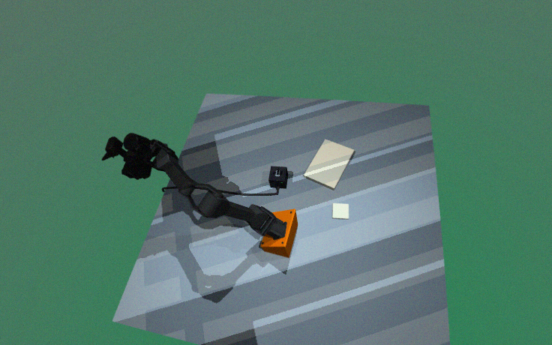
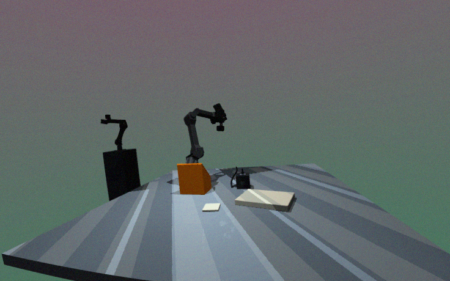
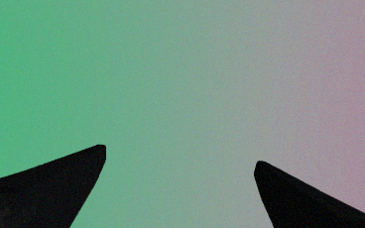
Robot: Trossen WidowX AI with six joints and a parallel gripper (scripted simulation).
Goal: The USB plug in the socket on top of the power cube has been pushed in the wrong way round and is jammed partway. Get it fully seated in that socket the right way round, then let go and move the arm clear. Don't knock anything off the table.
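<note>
My gripper tip is 21 cm short of the dark USB plug, 55 cm to the left of it and 32 cm above it. Round my gripper tip: flat cream slab: 32 cm ahead, 78 cm to the right, 40 cm below; then small cream tile: 8 cm ahead, 84 cm to the right, 41 cm below.
</note>
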